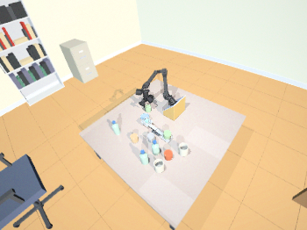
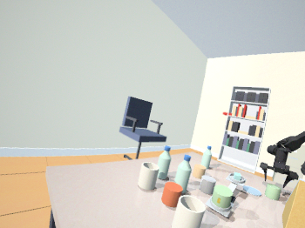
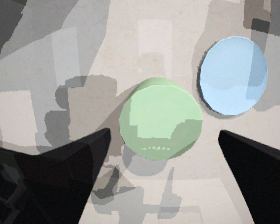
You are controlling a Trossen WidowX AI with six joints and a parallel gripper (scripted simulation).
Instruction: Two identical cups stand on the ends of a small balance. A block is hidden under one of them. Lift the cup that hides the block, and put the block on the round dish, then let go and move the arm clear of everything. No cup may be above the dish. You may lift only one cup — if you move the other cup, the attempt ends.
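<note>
Right now the block is 200 mm ahead of my gripper tip, 140 mm to the left of it and 10 mm above it. Also, from my gripper tip: tan cup: 420 mm ahead, 150 mm to the left, 40 mm below; then light blue round dish: 100 mm ahead, 70 mm below, 30 mm to the left; then grey cup: 340 mm ahead, 260 mm to the left, 40 mm below.
</note>
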